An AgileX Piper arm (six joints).
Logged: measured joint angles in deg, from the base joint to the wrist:
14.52, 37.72, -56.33, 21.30, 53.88, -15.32
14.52, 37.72, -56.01, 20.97, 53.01, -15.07
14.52, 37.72, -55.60, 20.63, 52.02, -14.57
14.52, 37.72, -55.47, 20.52, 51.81, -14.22
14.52, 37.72, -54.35, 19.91, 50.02, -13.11
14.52, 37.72, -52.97, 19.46, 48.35, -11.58
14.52, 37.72, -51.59, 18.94, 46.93, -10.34
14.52, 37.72, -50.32, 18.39, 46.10, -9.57
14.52, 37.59, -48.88, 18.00, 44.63, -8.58
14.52, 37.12, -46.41, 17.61, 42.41, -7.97
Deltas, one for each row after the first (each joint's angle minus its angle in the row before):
0.00, 0.00, 0.32, -0.33, -0.87, 0.25
0.00, 0.00, 0.41, -0.34, -0.99, 0.50
0.00, 0.00, 0.13, -0.11, -0.21, 0.35
0.00, 0.00, 1.12, -0.61, -1.79, 1.11
0.00, 0.00, 1.38, -0.45, -1.67, 1.53
0.00, 0.00, 1.38, -0.52, -1.42, 1.24
0.00, 0.00, 1.27, -0.55, -0.83, 0.77
0.00, -0.13, 1.44, -0.39, -1.47, 0.99
0.00, -0.47, 2.47, -0.39, -2.22, 0.61

